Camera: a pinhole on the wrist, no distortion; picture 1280 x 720 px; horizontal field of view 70.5 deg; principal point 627.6 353.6 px. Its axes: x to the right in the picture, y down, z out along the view. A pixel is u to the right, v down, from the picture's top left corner.
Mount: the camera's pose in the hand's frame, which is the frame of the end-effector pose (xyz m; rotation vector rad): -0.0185 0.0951 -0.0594 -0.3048 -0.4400 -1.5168
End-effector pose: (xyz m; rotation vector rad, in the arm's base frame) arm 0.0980 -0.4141 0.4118 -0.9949 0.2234 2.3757
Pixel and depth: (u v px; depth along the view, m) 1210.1 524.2 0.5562
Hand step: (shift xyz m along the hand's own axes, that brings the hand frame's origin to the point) 0.0368 0.0356 0.6052
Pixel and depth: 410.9 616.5 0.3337
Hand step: 0.0487 0.3224 0.2069
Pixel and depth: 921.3 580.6 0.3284
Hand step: 0.0346 0.1538 0.2866
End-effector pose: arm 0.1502 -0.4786 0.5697 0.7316 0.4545 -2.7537
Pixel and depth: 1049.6 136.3 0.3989
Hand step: -0.1490 0.1084 0.3714
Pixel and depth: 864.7 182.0 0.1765
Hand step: -0.0674 0.1334 0.1154
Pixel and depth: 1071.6 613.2 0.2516
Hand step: 0.0312 0.1034 0.2255
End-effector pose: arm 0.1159 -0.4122 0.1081 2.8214 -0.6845 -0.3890
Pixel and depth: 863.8 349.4 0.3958
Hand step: -0.0552 0.1842 0.3381
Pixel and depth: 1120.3 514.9 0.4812
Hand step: 0.0245 0.0858 0.4933
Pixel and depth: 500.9 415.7 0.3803
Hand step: -0.0259 0.3172 0.2548
